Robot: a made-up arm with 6 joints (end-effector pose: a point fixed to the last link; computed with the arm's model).
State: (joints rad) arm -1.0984 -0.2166 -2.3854 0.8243 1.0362 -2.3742
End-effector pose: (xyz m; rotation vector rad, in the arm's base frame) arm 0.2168 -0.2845 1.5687 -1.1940 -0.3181 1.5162
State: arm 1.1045 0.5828 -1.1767 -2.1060 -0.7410 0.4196
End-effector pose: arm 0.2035 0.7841 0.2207 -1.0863 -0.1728 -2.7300
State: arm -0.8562 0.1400 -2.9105 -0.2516 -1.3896 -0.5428
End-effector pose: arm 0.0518 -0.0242 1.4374 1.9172 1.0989 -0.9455
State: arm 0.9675 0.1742 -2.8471 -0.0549 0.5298 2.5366
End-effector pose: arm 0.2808 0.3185 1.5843 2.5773 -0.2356 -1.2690
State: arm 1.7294 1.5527 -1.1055 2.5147 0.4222 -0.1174
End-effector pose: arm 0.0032 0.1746 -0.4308 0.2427 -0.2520 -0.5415
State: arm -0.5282 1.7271 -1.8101 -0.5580 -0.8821 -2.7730
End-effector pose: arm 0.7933 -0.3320 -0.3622 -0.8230 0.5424 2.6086
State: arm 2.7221 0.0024 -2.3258 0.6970 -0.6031 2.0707
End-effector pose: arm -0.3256 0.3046 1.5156 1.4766 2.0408 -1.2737
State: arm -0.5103 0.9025 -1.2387 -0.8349 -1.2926 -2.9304
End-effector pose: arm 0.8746 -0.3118 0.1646 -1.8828 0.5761 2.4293
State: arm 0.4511 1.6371 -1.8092 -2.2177 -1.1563 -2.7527
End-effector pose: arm 0.4751 0.3890 -0.2896 0.6232 0.5946 -0.8267
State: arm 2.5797 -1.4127 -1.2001 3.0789 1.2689 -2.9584
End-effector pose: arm 0.2322 -0.1343 1.3273 -1.9505 0.8400 0.9740
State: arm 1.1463 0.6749 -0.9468 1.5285 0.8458 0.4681
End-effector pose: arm 0.2828 0.6149 -0.0425 0.6853 0.3895 -0.7582
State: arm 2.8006 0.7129 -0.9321 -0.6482 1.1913 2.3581
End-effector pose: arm -0.5218 0.2787 -0.0175 0.3668 -0.9892 1.3697
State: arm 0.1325 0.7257 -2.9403 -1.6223 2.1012 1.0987
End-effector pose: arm 0.7742 -0.0734 1.1883 -1.0625 -1.3284 -1.0592
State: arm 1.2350 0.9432 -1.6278 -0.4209 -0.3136 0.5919
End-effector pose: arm 0.3969 1.0780 0.2231 1.3431 -0.7009 1.3042
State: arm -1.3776 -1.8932 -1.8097 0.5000 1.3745 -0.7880
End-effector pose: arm -0.1153 0.8225 0.9754 -1.4418 -1.1576 0.8384
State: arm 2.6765 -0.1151 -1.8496 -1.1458 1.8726 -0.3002
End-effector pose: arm -0.4574 0.4364 1.2144 -0.0490 -0.7388 2.7321
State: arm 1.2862 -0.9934 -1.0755 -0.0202 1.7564 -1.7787
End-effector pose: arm 0.1366 0.2935 1.0380 -0.2302 -0.3852 -3.0123
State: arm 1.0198 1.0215 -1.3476 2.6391 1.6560 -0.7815
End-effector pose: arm 0.4334 0.8290 -0.0314 2.3218 0.1485 -0.7475
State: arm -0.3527 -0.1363 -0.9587 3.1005 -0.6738 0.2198
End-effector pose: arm 0.6282 -0.1904 0.4864 -0.0197 0.7403 2.5672
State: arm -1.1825 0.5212 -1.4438 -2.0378 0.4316 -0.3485
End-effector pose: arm 0.4917 -0.9646 0.3812 -0.3769 0.6842 0.9013
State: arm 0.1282 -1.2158 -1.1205 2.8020 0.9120 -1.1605
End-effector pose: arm 0.1359 0.0300 1.3213 -2.0542 1.6372 -0.4909
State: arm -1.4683 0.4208 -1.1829 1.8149 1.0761 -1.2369
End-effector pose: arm 0.1832 -0.9350 0.2947 0.6277 -1.9859 -0.8474
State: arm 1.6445 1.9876 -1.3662 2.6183 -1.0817 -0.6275
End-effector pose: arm 0.1194 -0.0034 -0.2818 -0.9302 -0.9334 0.4426
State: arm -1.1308 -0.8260 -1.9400 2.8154 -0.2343 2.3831
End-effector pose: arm 0.0109 -0.0458 1.4725 -1.9056 -0.9250 0.4984
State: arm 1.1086 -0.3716 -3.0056 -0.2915 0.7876 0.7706
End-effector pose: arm -0.0706 -0.3594 1.5740 -2.1212 2.2857 -0.2975
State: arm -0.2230 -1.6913 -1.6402 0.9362 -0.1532 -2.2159
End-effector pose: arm -0.7738 0.0376 1.1372 -2.2893 -2.0418 0.4829
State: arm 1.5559 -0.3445 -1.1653 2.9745 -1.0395 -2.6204
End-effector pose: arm 0.0834 0.5596 0.7441 0.9511 -0.3511 1.2919
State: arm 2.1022 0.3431 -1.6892 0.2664 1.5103 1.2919
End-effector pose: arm -0.4288 0.8036 0.6372 0.4430 0.2313 0.8517
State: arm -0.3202 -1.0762 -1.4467 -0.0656 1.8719 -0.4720
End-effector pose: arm 0.0933 -0.0925 1.2254 0.2068 -0.7458 0.4638
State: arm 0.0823 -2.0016 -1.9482 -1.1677 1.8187 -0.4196
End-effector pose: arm -0.9317 -0.2637 0.6842 -0.5143 -1.9632 -0.3132
